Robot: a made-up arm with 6 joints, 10 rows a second.
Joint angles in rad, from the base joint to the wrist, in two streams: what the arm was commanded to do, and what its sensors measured. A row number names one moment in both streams.
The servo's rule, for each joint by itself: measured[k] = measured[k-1] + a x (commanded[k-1-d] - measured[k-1]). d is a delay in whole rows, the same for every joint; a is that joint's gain. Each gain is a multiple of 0.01, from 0.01 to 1. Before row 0 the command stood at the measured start. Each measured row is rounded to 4 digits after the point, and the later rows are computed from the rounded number. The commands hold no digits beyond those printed.
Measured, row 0: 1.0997 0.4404 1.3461 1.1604 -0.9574 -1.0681
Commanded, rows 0 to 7: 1.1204 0.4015 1.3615 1.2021 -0.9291 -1.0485; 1.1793 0.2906 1.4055 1.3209 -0.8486 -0.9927; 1.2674 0.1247 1.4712 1.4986 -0.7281 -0.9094; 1.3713 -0.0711 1.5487 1.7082 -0.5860 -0.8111; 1.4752 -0.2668 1.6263 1.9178 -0.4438 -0.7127; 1.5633 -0.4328 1.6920 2.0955 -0.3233 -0.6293; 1.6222 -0.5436 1.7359 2.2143 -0.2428 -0.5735; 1.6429 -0.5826 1.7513 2.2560 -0.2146 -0.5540
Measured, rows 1 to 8: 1.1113 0.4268 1.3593 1.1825 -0.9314 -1.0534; 1.1494 0.3791 1.3990 1.2559 -0.8552 -1.0079; 1.2155 0.2901 1.4611 1.3845 -0.7383 -0.9340; 1.3027 0.1637 1.5364 1.5561 -0.5982 -0.8418; 1.3993 0.0130 1.6137 1.7478 -0.4562 -0.7450; 1.4911 -0.1430 1.6810 1.9321 -0.3339 -0.6582; 1.5645 -0.2832 1.7282 2.0817 -0.2501 -0.5947; 1.6084 -0.3880 1.7481 2.1741 -0.2174 -0.5642
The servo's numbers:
d 0
a 0.56 0.35 0.86 0.53 0.92 0.75

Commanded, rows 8 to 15: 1.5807 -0.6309 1.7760 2.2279 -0.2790 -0.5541; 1.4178 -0.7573 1.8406 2.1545 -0.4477 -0.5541; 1.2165 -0.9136 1.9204 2.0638 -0.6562 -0.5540; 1.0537 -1.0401 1.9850 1.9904 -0.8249 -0.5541; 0.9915 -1.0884 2.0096 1.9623 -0.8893 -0.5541; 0.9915 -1.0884 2.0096 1.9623 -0.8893 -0.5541; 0.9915 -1.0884 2.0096 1.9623 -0.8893 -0.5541; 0.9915 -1.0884 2.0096 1.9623 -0.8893 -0.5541
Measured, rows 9 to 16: 1.5929 -0.4730 1.7721 2.2026 -0.2741 -0.5566; 1.4948 -0.5725 1.8310 2.1771 -0.4338 -0.5547; 1.3390 -0.6919 1.9079 2.1171 -0.6384 -0.5542; 1.1792 -0.8138 1.9742 2.0499 -0.8100 -0.5541; 1.0741 -0.9099 2.0046 2.0035 -0.8830 -0.5541; 1.0278 -0.9724 2.0089 1.9817 -0.8888 -0.5541; 1.0075 -1.0130 2.0095 1.9714 -0.8893 -0.5541; 0.9985 -1.0394 2.0096 1.9666 -0.8893 -0.5541
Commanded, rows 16 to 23: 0.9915 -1.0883 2.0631 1.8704 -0.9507 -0.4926; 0.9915 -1.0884 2.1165 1.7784 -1.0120 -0.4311; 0.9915 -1.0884 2.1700 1.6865 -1.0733 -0.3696; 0.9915 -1.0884 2.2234 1.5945 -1.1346 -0.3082; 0.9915 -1.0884 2.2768 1.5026 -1.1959 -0.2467; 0.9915 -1.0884 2.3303 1.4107 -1.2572 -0.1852; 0.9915 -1.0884 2.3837 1.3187 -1.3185 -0.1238; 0.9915 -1.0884 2.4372 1.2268 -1.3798 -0.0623
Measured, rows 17 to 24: 0.9946 -1.0565 2.0556 1.9156 -0.9458 -0.5080; 0.9929 -1.0677 2.1080 1.8429 -1.0067 -0.4503; 0.9921 -1.0749 2.1613 1.7600 -1.0680 -0.3898; 0.9918 -1.0796 2.2147 1.6723 -1.1293 -0.3286; 0.9916 -1.0827 2.2681 1.5824 -1.1906 -0.2672; 0.9915 -1.0847 2.3216 1.4914 -1.2519 -0.2057; 0.9915 -1.0860 2.3750 1.3999 -1.3132 -0.1443; 0.9915 -1.0868 2.4285 1.3082 -1.3745 -0.0828
